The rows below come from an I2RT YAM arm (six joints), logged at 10 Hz.
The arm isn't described. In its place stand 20 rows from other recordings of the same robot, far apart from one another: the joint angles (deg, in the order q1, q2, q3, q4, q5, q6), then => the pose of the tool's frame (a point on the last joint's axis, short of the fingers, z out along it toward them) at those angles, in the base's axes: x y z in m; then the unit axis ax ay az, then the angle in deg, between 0 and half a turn.
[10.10 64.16 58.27 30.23 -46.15 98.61] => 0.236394, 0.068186, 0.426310, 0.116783, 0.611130, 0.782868, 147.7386
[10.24 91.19 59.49 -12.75 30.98 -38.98] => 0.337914, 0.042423, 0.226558, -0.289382, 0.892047, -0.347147, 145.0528
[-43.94 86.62 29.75 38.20 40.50 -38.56] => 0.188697, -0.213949, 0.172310, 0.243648, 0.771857, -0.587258, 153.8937
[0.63 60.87 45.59 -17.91 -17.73 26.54] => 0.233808, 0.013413, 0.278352, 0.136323, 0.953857, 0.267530, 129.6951
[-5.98 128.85 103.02 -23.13 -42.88 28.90] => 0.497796, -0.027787, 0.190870, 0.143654, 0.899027, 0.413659, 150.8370
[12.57 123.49 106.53 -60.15 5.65 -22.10] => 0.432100, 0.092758, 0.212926, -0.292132, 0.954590, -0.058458, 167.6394
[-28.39 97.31 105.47 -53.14 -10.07 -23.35] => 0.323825, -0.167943, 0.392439, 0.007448, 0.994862, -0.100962, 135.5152
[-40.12 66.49 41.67 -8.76 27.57 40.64] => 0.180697, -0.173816, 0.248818, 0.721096, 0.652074, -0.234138, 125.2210
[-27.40 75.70 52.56 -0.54 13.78 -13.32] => 0.265188, -0.147011, 0.284608, 0.189661, 0.927713, -0.321525, 123.3903
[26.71 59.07 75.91 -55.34 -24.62 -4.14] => 0.158287, 0.096248, 0.402150, -0.349361, 0.889928, 0.293214, 135.4971
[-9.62 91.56 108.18 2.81 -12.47 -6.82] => 0.343754, -0.050468, 0.541151, -0.127840, 0.987480, -0.092415, 71.3981
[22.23 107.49 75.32 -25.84 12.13 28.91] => 0.369688, 0.143012, 0.193357, 0.088591, 0.995679, 0.027854, 146.1630
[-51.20 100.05 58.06 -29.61 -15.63 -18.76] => 0.209548, -0.245318, 0.151394, 0.257868, 0.965981, 0.019594, 156.1381
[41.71 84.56 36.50 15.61 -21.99 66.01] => 0.210346, 0.205335, 0.176754, 0.092301, 0.869498, 0.485235, 163.4786
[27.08 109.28 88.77 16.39 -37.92 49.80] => 0.399147, 0.228651, 0.325717, -0.086307, 0.773267, 0.628179, 138.1974
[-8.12 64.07 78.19 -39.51 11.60 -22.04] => 0.222600, -0.038991, 0.422198, -0.055434, 0.965750, -0.253483, 121.1665
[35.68 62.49 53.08 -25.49 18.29 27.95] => 0.199826, 0.129731, 0.305109, 0.016172, 0.990515, 0.136450, 124.9261
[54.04 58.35 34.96 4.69 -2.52 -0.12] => 0.136106, 0.190275, 0.260916, -0.443602, 0.834863, 0.325917, 118.5037
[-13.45 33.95 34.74 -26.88 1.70 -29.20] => 0.139388, -0.034421, 0.276117, -0.124291, 0.964266, -0.233972, 121.5310
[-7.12 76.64 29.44 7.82 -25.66 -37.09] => 0.251458, -0.015874, 0.164051, -0.360327, 0.932248, 0.032838, 125.0007
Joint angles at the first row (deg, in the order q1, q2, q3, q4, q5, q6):
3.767 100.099 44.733 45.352 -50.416 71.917
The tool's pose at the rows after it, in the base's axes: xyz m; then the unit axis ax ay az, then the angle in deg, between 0 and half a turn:
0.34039, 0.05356, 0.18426, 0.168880, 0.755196, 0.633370, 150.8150
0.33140, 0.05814, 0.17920, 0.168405, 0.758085, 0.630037, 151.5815
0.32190, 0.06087, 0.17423, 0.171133, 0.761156, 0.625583, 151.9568
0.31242, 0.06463, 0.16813, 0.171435, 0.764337, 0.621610, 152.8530
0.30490, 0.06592, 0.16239, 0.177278, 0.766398, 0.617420, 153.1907
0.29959, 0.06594, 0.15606, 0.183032, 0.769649, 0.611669, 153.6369
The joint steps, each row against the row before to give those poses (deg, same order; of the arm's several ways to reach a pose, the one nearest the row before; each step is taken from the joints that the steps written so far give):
0.626 -0.664 -1.831 0.238 0.276 -0.098
0.933 -0.915 -2.196 0.333 0.498 -0.306
0.689 -1.068 -2.368 0.389 0.803 -0.310
0.887 -0.769 -2.294 0.422 0.454 -0.274
0.467 -0.456 -2.006 0.771 0.830 0.045
0.174 0.014 -1.469 0.280 0.538 -0.310

